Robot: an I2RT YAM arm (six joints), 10 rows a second.
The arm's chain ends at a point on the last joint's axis. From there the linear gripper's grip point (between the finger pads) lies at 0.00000 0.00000 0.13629 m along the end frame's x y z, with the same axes.
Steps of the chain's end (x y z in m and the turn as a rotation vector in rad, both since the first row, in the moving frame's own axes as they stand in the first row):
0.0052, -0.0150, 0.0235, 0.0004, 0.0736, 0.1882
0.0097, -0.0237, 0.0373, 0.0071, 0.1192, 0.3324
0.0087, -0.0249, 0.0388, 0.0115, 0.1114, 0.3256
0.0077, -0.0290, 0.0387, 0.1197, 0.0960, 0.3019
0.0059, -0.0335, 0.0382, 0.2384, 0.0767, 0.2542
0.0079, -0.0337, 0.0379, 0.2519, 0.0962, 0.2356
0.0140, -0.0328, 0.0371, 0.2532, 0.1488, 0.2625
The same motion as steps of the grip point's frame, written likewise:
0.0152, -0.0141, 0.0231, 0.0004, 0.0736, 0.1882
0.0258, -0.0220, 0.0363, 0.0071, 0.1192, 0.3324
0.0238, -0.0240, 0.0380, 0.0115, 0.1114, 0.3256
0.0230, -0.0430, 0.0371, 0.1197, 0.0960, 0.3019
0.0202, -0.0640, 0.0340, 0.2384, 0.0767, 0.2542
0.0247, -0.0658, 0.0330, 0.2519, 0.0962, 0.2356
0.0382, -0.0638, 0.0313, 0.2532, 0.1488, 0.2625

